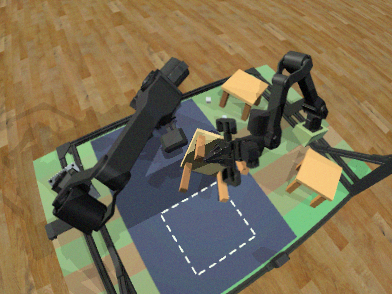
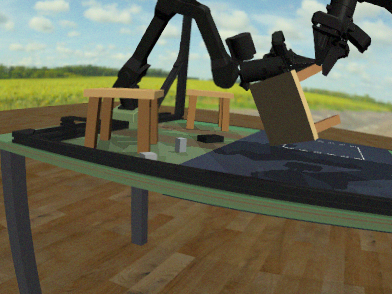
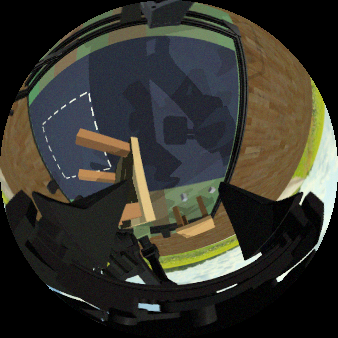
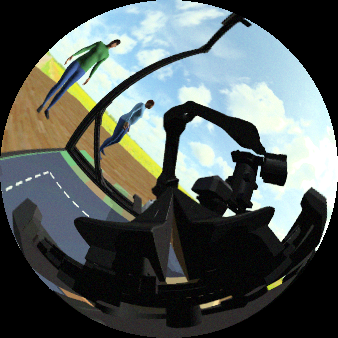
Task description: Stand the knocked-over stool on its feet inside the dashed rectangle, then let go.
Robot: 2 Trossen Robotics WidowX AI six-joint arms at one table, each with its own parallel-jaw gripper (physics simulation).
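Note:
The wooden stool [image 1: 200,167] [image 2: 282,111] [image 3: 140,176] is tipped on its side, seat nearly on edge, just behind the far side of the dashed rectangle [image 1: 181,248] [image 3: 91,110] [image 4: 60,184]. Its legs point toward the rectangle, and the two lower leg ends reach its far line. My right gripper [image 1: 207,157] [image 4: 171,191] is shut. It presses against the seat's underside among the legs, and I see nothing clamped between the fingers. My left gripper [image 3: 175,186] [image 2: 326,67] is open and empty, hovering above and behind the stool.
Two more stools stand upright, one at the back [image 1: 244,86] [image 2: 209,94] and one at the right [image 1: 320,173] [image 2: 122,93]. Small white cubes [image 1: 208,100] [image 2: 181,144] and a flat black block [image 2: 210,137] lie on the green part of the table.

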